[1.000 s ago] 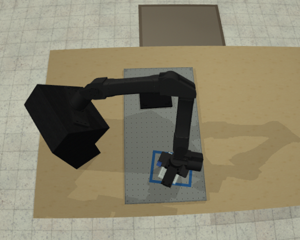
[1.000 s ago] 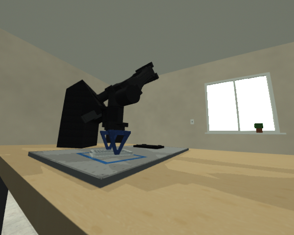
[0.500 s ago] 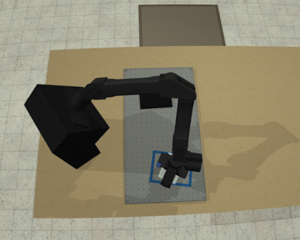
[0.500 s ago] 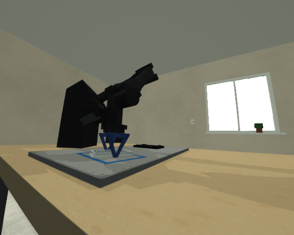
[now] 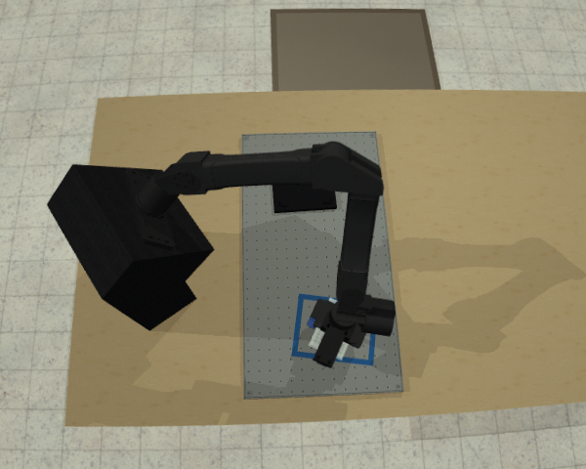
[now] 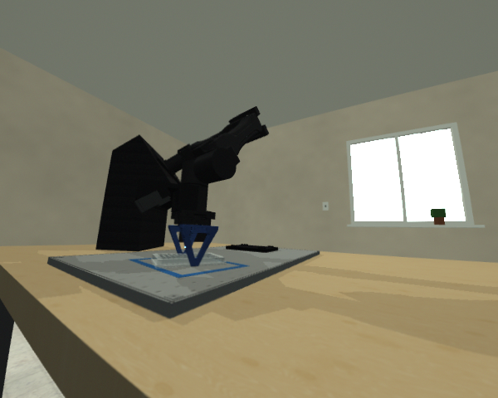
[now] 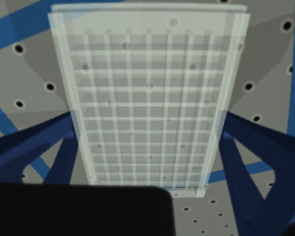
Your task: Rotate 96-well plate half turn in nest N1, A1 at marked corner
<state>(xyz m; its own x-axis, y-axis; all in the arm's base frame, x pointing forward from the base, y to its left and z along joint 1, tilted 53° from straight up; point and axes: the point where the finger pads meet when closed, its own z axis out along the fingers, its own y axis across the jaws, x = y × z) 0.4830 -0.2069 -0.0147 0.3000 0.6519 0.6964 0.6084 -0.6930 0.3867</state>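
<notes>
The clear 96-well plate lies right at my hand. The rest, counted from my hand: black plate nest N1 (37 cm to the left, 6 cm behind); white A1 label (42 cm to the left, 14 cm behind).
</notes>
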